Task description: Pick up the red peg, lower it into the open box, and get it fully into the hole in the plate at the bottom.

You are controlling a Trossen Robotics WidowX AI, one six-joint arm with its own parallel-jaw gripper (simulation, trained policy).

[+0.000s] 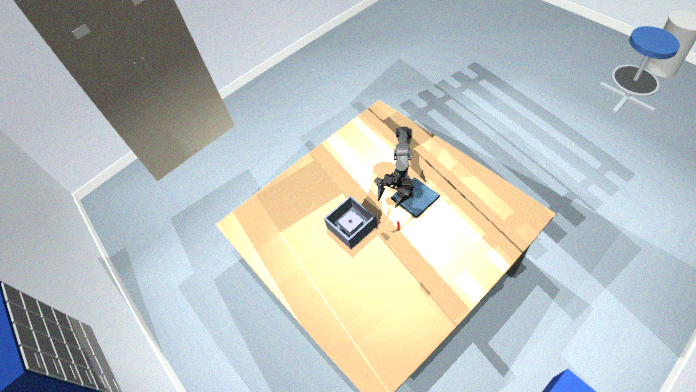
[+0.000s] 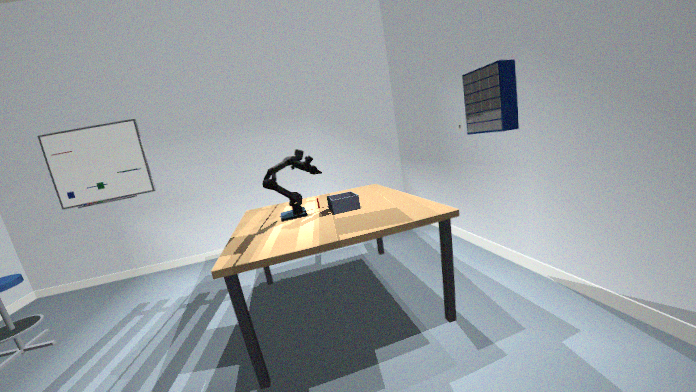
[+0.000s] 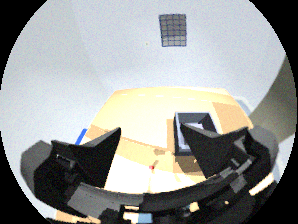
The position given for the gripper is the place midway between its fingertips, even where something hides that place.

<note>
In view: the gripper [image 3: 151,128] and a grey box [image 3: 205,118].
</note>
